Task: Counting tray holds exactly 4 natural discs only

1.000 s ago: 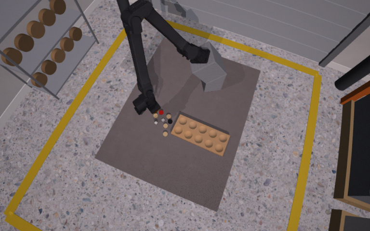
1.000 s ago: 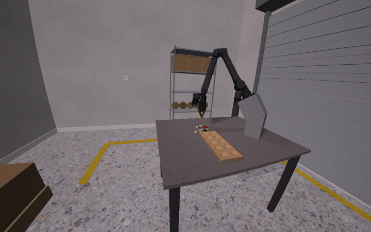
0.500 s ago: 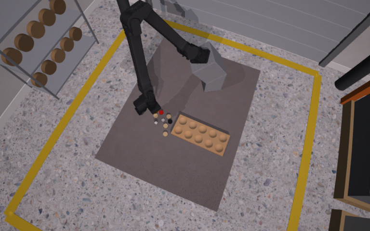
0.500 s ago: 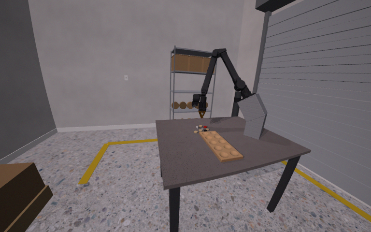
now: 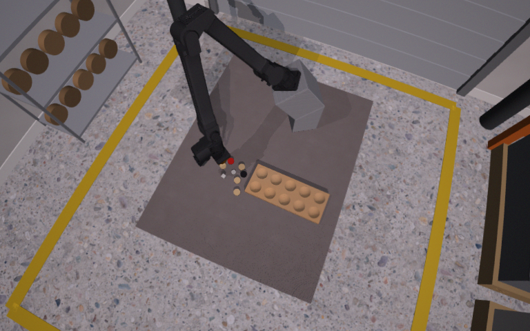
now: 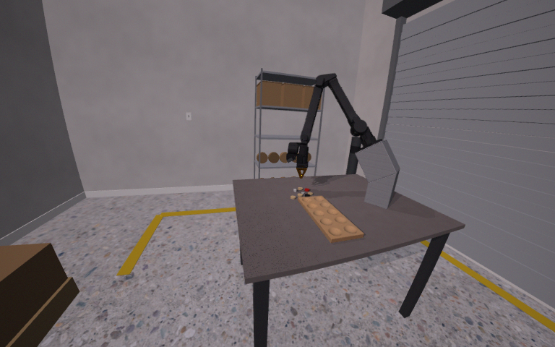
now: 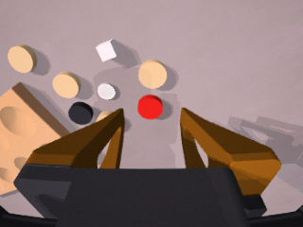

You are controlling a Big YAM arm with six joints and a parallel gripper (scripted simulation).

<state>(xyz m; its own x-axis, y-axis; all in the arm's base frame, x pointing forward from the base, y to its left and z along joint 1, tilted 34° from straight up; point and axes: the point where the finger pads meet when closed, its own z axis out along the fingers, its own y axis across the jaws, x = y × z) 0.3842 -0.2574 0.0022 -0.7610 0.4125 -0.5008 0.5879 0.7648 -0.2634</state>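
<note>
The red piece is 40 mm behind my hand, 30 mm to the left of it and 90 mm below it. Also, from my hand: white cube (50 mm ahead, 20 mm to the left, 90 mm below); then white disc (20 mm ahead, 60 mm to the left, 90 mm below); then black piece (20 mm ahead, 110 mm to the left, 90 mm below).
</note>
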